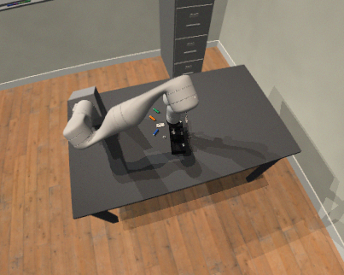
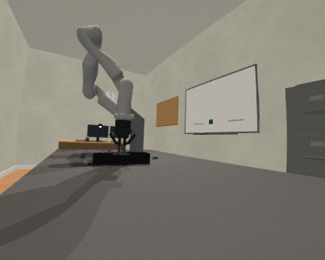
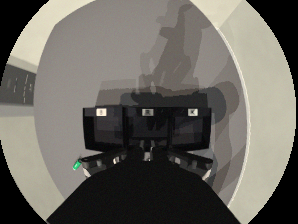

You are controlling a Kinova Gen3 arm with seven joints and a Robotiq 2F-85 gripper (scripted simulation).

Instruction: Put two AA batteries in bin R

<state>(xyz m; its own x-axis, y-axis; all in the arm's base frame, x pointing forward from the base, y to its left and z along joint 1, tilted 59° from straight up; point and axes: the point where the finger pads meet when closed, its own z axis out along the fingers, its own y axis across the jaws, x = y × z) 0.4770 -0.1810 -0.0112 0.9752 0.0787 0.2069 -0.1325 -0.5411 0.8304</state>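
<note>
My gripper is now 40 mm above the black bin and 20 mm short of it. Also, from my hand: grey ring 60 mm below, 50 mm behind; then white block 90 mm to the left, 60 mm behind, 50 mm below; then blue AA battery 100 mm behind, 50 mm to the left, 50 mm below.
</note>
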